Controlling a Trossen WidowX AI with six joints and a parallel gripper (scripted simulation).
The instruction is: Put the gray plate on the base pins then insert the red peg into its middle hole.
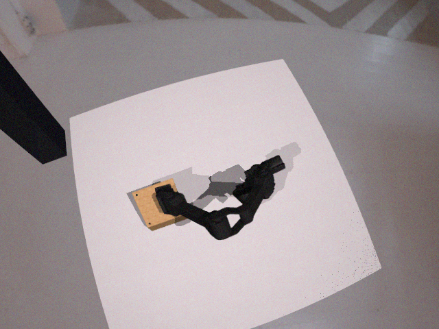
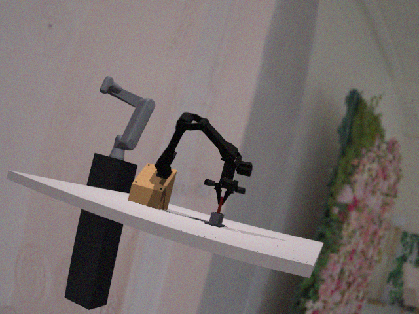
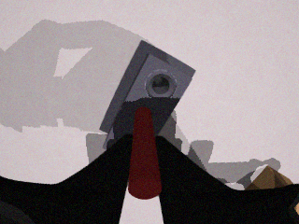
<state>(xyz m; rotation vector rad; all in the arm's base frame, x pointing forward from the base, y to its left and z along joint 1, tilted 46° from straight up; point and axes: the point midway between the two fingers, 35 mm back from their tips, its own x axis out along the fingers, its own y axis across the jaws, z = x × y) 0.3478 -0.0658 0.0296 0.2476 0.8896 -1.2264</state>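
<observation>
My gripper tip is now right at the red peg. Round my gripper tip: dark base: 9 cm below; then gray plate: 5 cm below.
</observation>
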